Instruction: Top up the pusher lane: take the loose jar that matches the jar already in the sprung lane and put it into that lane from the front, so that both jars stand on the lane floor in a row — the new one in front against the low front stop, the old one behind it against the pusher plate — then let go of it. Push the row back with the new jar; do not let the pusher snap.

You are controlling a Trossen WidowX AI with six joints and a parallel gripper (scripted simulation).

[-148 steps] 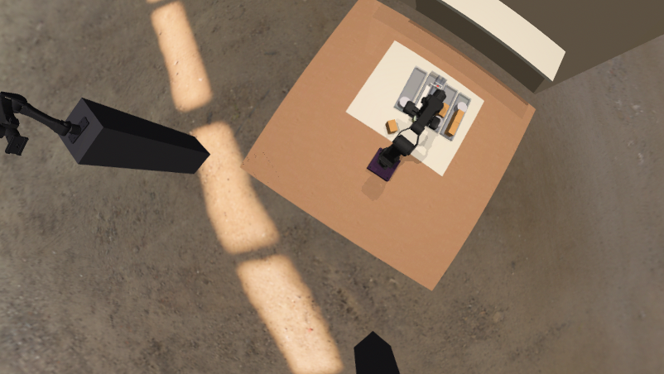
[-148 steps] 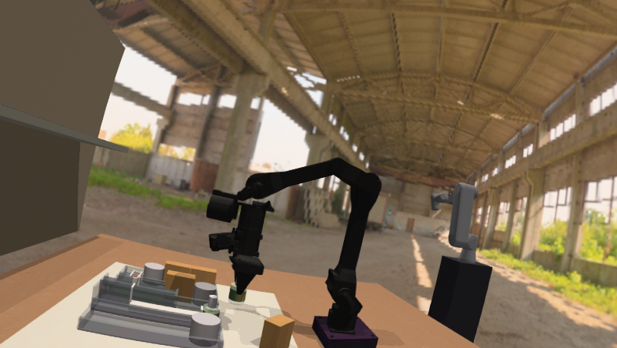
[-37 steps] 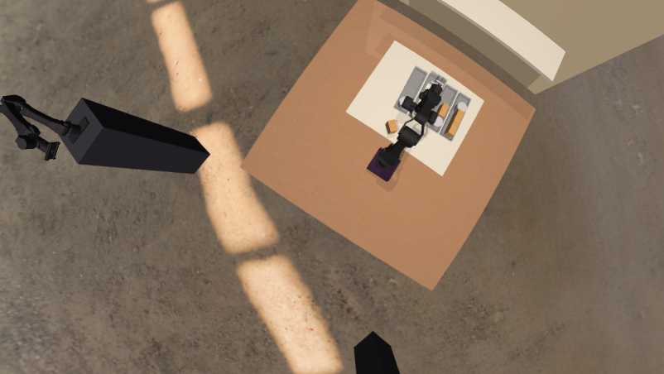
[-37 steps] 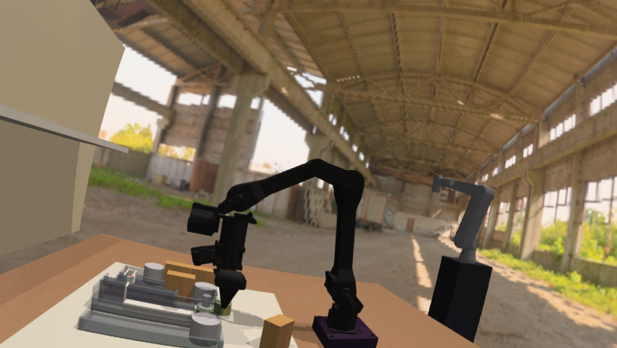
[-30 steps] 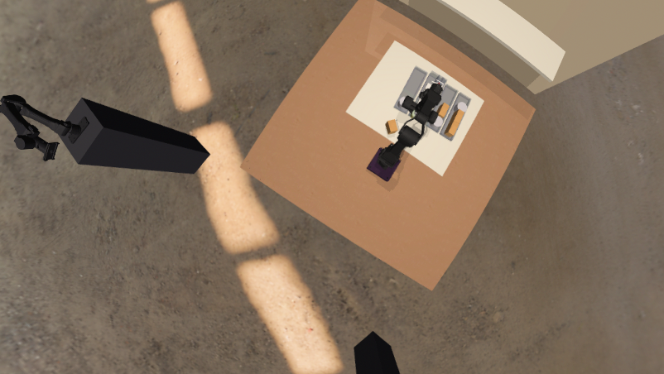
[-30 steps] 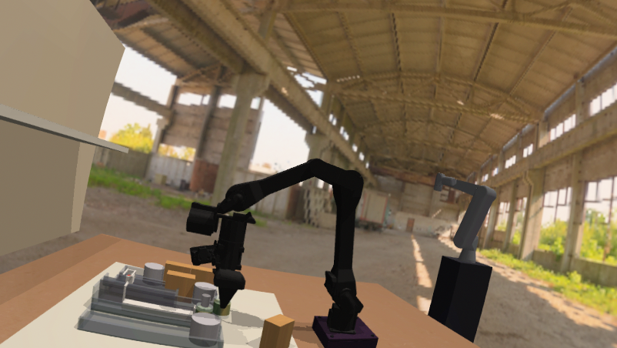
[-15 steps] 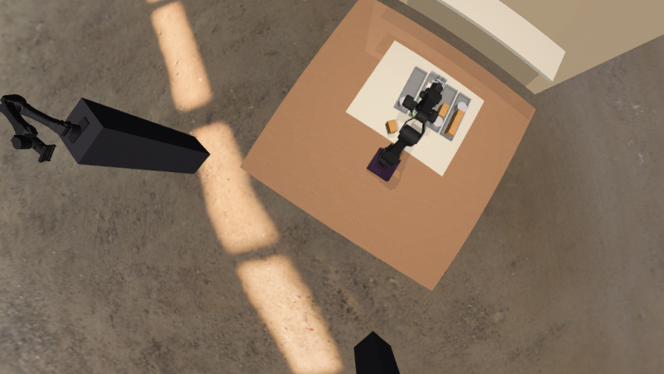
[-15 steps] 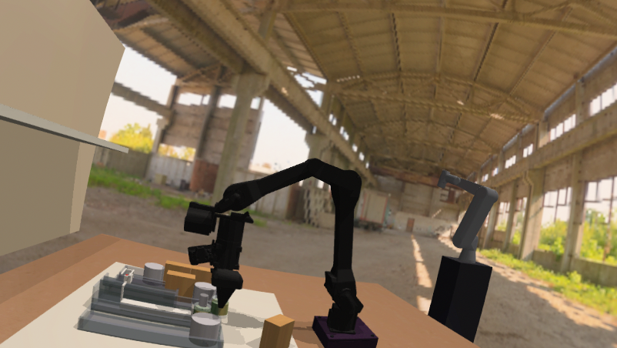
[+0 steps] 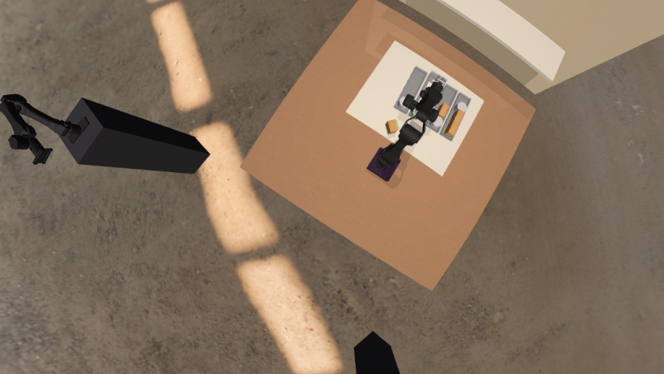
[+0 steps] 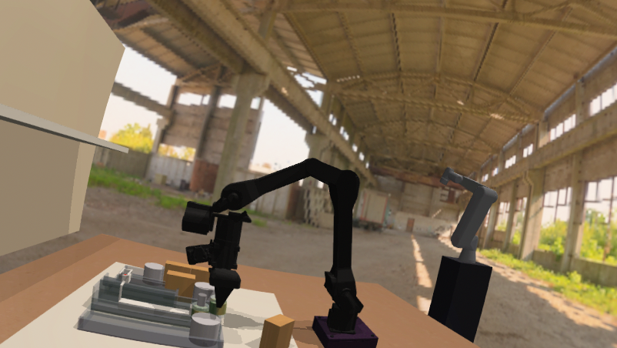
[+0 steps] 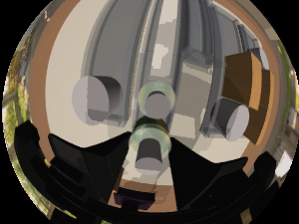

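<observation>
The lane rack is 16 cm ahead of my gripper tip, 4 cm below it and 2 cm to the left of it. Also, from my gripper tip: block 14 cm behind, 4 cm to the left, 2 cm below.
</observation>
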